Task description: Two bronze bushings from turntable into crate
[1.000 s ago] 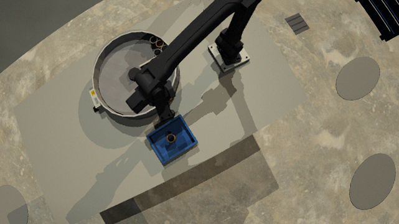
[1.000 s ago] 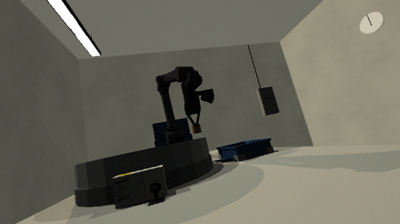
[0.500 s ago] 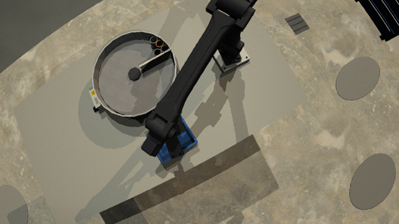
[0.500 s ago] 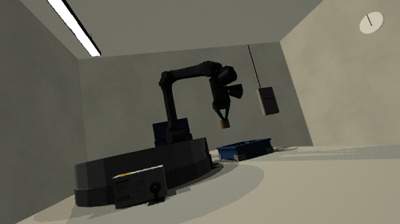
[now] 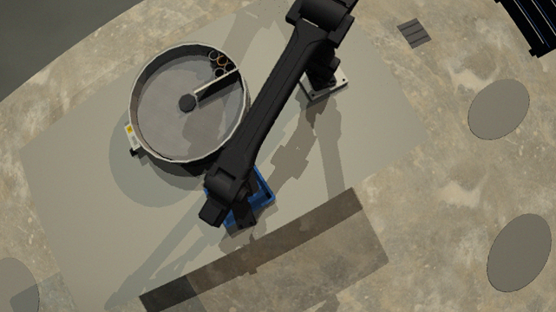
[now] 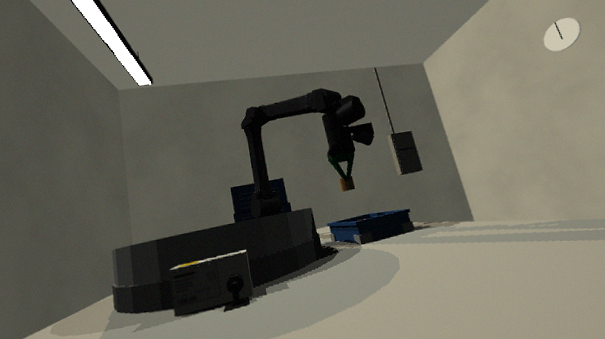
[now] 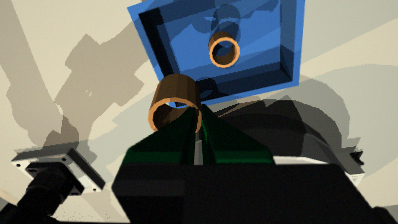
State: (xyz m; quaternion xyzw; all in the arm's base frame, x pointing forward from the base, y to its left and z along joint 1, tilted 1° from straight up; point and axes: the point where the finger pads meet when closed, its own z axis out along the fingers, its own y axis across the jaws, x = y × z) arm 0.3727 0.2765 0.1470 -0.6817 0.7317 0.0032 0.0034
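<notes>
The blue crate is 140 mm below my hand, 30 mm ahead of it and 10 mm to the left of it. Round my hand: turntable: 340 mm to the right, 110 mm below, 90 mm ahead.
</notes>
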